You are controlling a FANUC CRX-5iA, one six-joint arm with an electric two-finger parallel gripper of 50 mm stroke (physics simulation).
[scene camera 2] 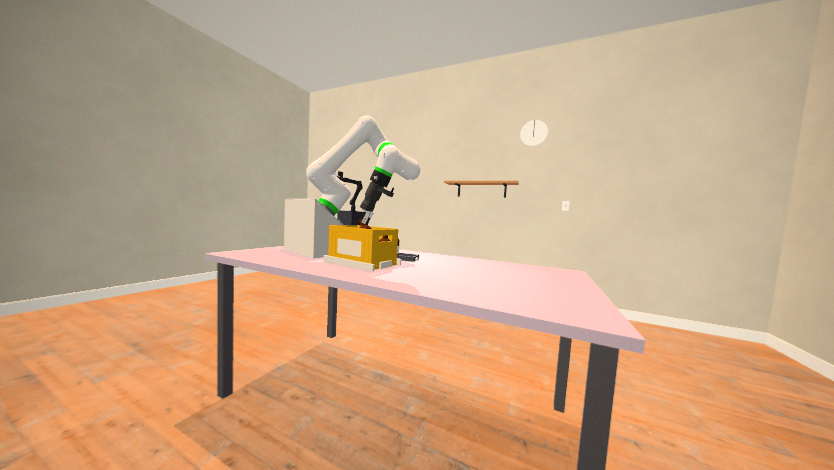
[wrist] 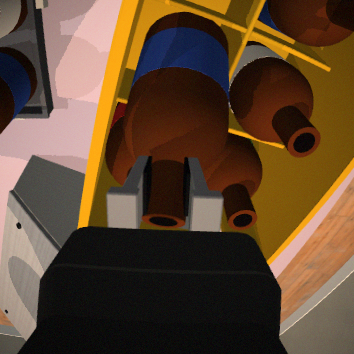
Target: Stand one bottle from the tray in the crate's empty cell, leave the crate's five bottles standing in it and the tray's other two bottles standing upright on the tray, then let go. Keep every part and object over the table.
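Places are measured from the arm's base along level axes (x left, y ahead, z down), in millimetres.
Where they show: gripper, fingertip midpoint: [scene camera 2: 364, 223] [wrist: 167, 173].
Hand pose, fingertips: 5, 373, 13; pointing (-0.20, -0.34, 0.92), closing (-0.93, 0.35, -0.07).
After its pixels a point has its place, as x, y, z.
My gripper [scene camera 2: 366, 218] {5, 373, 13} [wrist: 167, 173] {5, 373, 13} is shut on the neck of a brown bottle with a blue band [scene camera 2: 364, 225] {-14, 392, 22} [wrist: 176, 117] {11, 403, 26}. The bottle is in line with the left column of the yellow crate [scene camera 2: 385, 254] {-24, 550, 143} [wrist: 115, 75] {51, 414, 28} and looks slanted in the wrist view; how deep its base sits is hidden. Beside it in the crate are a white-banded bottle [wrist: 272, 97] {-66, 424, 80}, a bottle [wrist: 242, 167] {-81, 353, 83} at lower right, a partly hidden one with a red band [wrist: 117, 155] {30, 326, 83}, and one at top right [wrist: 312, 22] {-62, 487, 80}. The dark tray [wrist: 46, 80] {129, 321, 194} holds a blue-banded bottle [wrist: 12, 85] {148, 332, 139} and a white-banded one [wrist: 9, 17] {165, 392, 153}, both cut off.
A grey metal block [wrist: 50, 192] {91, 197, 144} lies left of the crate in the wrist view. The crate stands in light low rails [scene camera 2: 350, 262] {-138, 447, 183} on the pink table [scene camera 2: 496, 289] {7, 1059, 203}. A pale box [scene camera 2: 299, 227] {-130, 12, 59} stands behind it to the left, and a dark flat thing [scene camera 2: 409, 256] {195, 522, 177} lies right of it.
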